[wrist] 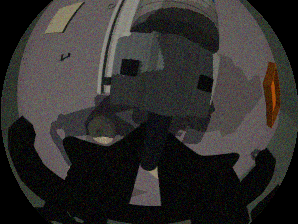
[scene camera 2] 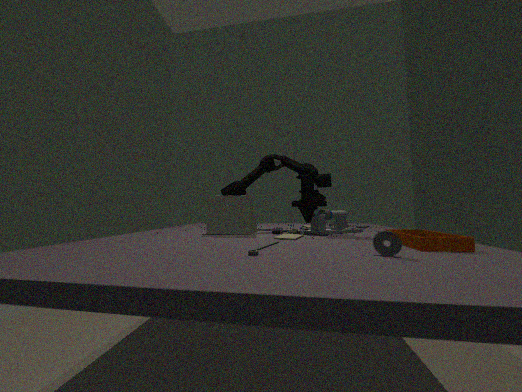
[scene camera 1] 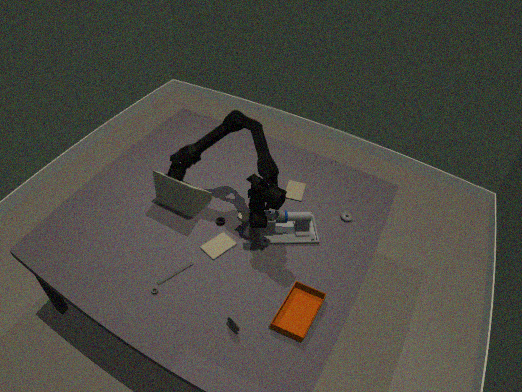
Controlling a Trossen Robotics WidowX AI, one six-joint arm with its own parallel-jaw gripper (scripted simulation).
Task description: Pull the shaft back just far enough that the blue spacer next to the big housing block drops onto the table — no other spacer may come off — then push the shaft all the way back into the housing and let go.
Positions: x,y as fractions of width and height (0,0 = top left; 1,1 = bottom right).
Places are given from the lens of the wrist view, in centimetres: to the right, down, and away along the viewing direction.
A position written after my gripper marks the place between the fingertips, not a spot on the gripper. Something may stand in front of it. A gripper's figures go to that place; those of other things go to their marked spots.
my gripper (wrist: 0.51,0.57): 0, 1, 10
orange tray (wrist: 0.91,0.37): 30, -7, 8
